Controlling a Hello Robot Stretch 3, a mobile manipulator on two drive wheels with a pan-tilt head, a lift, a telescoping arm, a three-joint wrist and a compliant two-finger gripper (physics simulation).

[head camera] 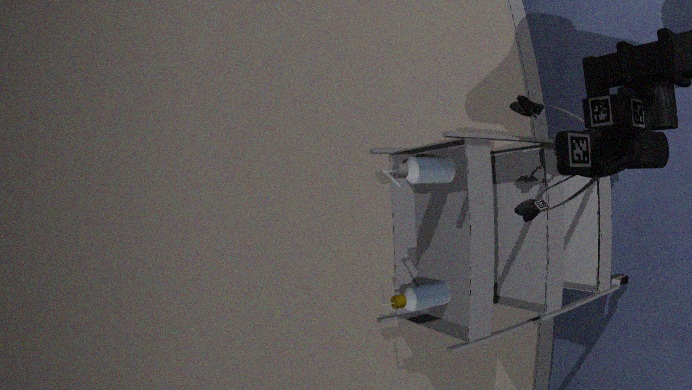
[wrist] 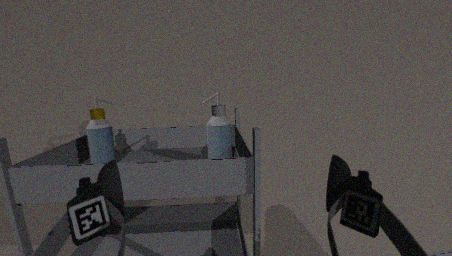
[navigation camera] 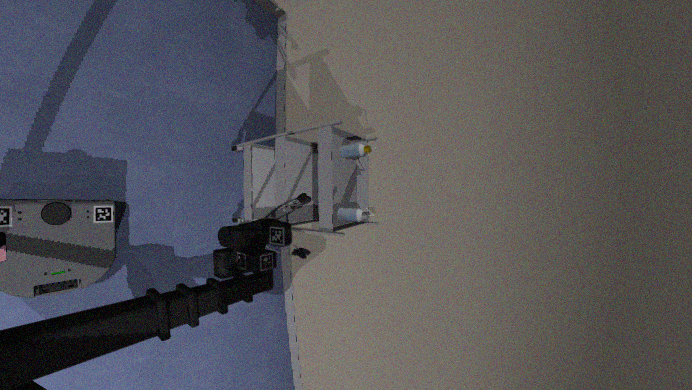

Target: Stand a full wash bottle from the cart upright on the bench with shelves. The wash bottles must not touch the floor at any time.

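Frame: origin at the robot's base, x ahead, y right, z down, level; millimetres.
Seen in the pictures: gripper, fingertip midpoint: (head camera: 517,158) (navigation camera: 308,225); robot's base, link origin: (navigation camera: 57,212).
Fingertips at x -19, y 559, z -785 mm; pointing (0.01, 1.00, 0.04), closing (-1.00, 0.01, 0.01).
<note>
Offsets run from my fingertips to a thing's top centre. "*": to the spot under its first point. Level surfaces: height alone.
A wash bottle with a grey cap @(dz -52, dx +18, dy +367 mm) (head camera: 432,170) (navigation camera: 351,215) (wrist: 219,140) stands upright on the top shelf of the grey cart @(* dz +86, dx +159, dy +204 mm) (head camera: 481,240) (navigation camera: 326,180) (wrist: 175,180). Another bottle with a yellow cap @(dz -52, dx +307, dy +399 mm) (head camera: 427,296) (navigation camera: 352,151) (wrist: 101,142) stands upright at the shelf's other end. Both look light blue below a white shoulder. My gripper (head camera: 528,158) (navigation camera: 301,225) (wrist: 224,177) is wide open and empty, in front of the cart near its grey-cap end. In the wrist view its fingertips are lower than the bottles. The bench with shelves does not show.
A beige wall (head camera: 200,200) (navigation camera: 500,200) (wrist: 350,65) rises behind the cart. The cart has lower shelves and upright side posts. Blue floor @(dz +784 mm) (head camera: 650,320) (navigation camera: 190,100) lies in front. My arm (navigation camera: 120,310) reaches across the navigation view, beside my base (navigation camera: 75,272).
</note>
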